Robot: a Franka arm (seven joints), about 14 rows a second.
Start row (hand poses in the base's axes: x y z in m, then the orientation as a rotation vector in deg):
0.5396 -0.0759 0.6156 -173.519 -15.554 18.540
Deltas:
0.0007 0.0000 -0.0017 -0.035 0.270 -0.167
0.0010 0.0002 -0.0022 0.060 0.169 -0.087
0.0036 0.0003 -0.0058 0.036 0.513 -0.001
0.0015 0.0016 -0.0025 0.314 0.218 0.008
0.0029 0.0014 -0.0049 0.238 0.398 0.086
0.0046 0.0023 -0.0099 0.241 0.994 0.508
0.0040 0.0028 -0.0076 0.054 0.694 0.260
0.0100 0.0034 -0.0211 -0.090 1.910 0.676
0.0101 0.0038 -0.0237 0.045 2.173 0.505
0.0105 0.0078 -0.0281 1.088 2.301 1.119
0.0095 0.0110 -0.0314 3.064 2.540 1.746
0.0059 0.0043 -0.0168 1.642 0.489 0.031
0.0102 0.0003 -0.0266 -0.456 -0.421 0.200
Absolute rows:
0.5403 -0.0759 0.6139 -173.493 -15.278 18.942
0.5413 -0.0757 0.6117 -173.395 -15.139 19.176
0.5449 -0.0754 0.6059 -173.231 -15.103 19.939
0.5464 -0.0738 0.6034 -172.867 -15.129 20.192
0.5493 -0.0724 0.5985 -172.529 -15.251 20.738
0.5539 -0.0701 0.5886 -172.014 -15.963 22.208
0.5579 -0.0673 0.5810 -171.759 -16.303 23.252
0.5679 -0.0639 0.5599 -171.256 -17.146 26.177
0.5780 -0.0601 0.5362 -170.485 -17.720 29.424
0.5885 -0.0523 0.5081 -168.596 -19.360 32.570
0.5980 -0.0413 0.4767 -164.642 -22.203 35.388
0.6039 -0.0370 0.4599 -162.881 -22.499 35.474
0.6141 -0.0367 0.4333 -163.484 -22.768 35.091

